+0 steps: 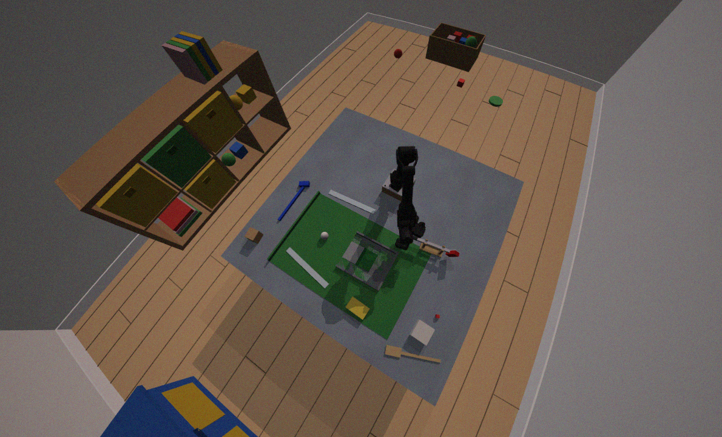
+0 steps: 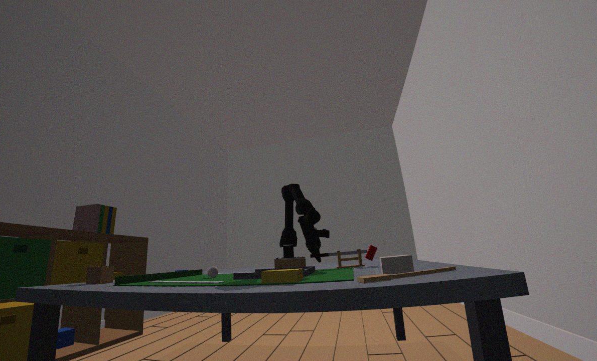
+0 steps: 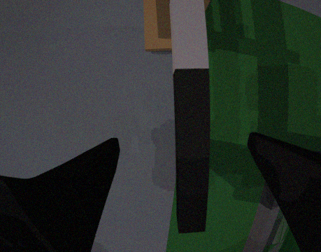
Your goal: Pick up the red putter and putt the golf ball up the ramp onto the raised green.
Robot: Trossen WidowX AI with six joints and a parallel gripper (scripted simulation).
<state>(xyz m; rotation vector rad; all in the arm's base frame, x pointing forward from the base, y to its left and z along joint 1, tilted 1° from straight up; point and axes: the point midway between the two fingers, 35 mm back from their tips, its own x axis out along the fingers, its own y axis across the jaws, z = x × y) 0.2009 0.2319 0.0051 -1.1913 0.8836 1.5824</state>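
Right now the wooden frame is 120 mm to the left of my gripper tip and 40 mm behind it. Also, from my gripper tip: yellow block 430 mm ahead, 30 mm to the left, 20 mm below; white golf ball 350 mm to the right, 280 mm ahead, 10 mm below; white block 320 mm to the left, 320 mm ahead, 10 mm below.
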